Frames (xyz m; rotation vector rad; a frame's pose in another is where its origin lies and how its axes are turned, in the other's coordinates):
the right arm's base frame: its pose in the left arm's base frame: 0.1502 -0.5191 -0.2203 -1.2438 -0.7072 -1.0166
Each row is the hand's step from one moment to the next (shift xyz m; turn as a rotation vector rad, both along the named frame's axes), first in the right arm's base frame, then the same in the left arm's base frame.
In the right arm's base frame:
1: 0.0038 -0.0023 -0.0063 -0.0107 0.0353 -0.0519
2: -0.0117 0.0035 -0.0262 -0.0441 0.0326 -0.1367
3: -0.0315 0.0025 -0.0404 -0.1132 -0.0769 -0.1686
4: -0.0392 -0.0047 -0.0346 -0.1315 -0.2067 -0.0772
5: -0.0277 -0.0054 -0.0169 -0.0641 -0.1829 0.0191
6: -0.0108 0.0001 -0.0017 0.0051 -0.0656 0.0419
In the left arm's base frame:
1: -0.0011 -0.0070 0.0030 0.0230 -0.0477 -0.0354
2: -0.0040 -0.0227 -0.0174 -0.0008 -0.1225 -0.0818
3: -0.0143 -0.0320 -0.0375 -0.1314 -0.1385 -0.1035
4: -0.0235 -0.0246 -0.0400 -0.2485 -0.0465 -0.0455
5: -0.0178 -0.0101 -0.0258 -0.1906 0.0318 0.0245
6: -0.0045 0.0008 -0.0099 -0.0537 0.0390 0.0410

